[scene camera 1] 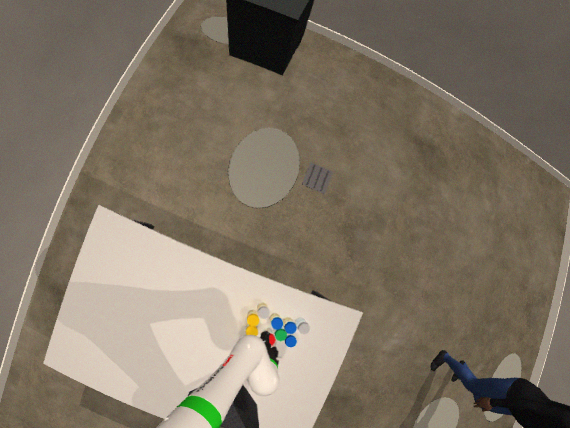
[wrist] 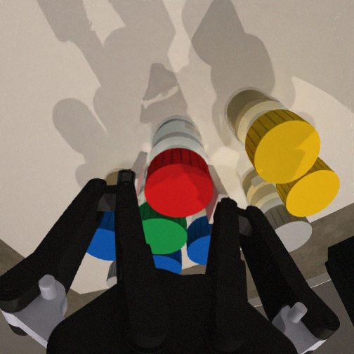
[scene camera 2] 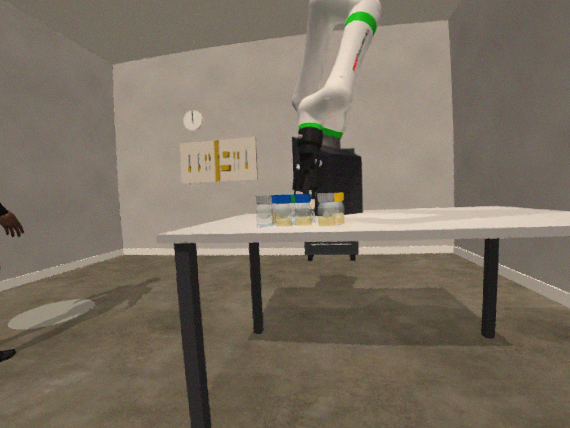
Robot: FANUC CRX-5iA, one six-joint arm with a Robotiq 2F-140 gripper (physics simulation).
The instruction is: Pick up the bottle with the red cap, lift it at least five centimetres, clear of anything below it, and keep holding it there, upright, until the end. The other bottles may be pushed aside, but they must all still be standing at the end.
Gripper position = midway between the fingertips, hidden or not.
Observation:
In view: the gripper (scene camera 2: 304,208), a red-capped bottle (wrist: 178,183), a green-capped bottle (wrist: 165,234), a yellow-capped bottle (wrist: 282,146) and a yellow-capped bottle (wrist: 312,192).
The gripper is seen too in the wrist view (wrist: 174,170).

